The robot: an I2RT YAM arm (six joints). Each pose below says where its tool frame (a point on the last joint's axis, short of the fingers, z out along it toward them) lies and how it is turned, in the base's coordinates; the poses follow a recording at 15 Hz.
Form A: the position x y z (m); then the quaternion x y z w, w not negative.
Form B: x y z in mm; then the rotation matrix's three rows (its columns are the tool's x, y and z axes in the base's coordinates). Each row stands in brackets. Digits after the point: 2 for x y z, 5 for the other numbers.
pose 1, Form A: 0.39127, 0.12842, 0.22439, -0.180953, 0.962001, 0.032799, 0.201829
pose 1, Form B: [391.27, 128.42, 224.39], [[-0.85304, -0.36139, 0.37645], [-0.33491, 0.93236, 0.13615], [-0.40019, -0.00994, -0.91638]]
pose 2, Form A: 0.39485, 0.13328, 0.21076, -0.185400, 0.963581, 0.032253, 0.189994
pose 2, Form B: [394.85, 133.28, 210.76], [[-0.85906, -0.36955, 0.35419], [-0.34504, 0.92917, 0.13261], [-0.37811, -0.00829, -0.92572]]
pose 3, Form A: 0.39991, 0.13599, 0.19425, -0.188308, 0.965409, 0.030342, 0.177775
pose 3, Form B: [399.91, 135.99, 194.25], [[-0.86587, -0.37438, 0.33182], [-0.35280, 0.92724, 0.12554], [-0.35468, -0.00837, -0.93495]]
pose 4, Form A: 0.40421, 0.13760, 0.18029, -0.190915, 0.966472, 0.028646, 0.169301
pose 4, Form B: [404.21, 137.60, 180.29], [[-0.86978, -0.37873, 0.31631], [-0.35933, 0.92546, 0.12002], [-0.33819, -0.00927, -0.94103]]
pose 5, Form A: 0.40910, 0.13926, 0.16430, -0.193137, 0.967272, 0.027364, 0.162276
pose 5, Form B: [409.10, 139.26, 164.30], [[-0.87273, -0.38251, 0.30336], [-0.36475, 0.92390, 0.11562], [-0.32450, -0.00975, -0.94584]]
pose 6, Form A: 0.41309, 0.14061, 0.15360, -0.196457, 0.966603, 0.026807, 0.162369
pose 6, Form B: [413.09, 140.61, 153.60], [[-0.87008, -0.38850, 0.30336], [-0.37109, 0.92137, 0.11562], [-0.32443, -0.01197, -0.94584]]
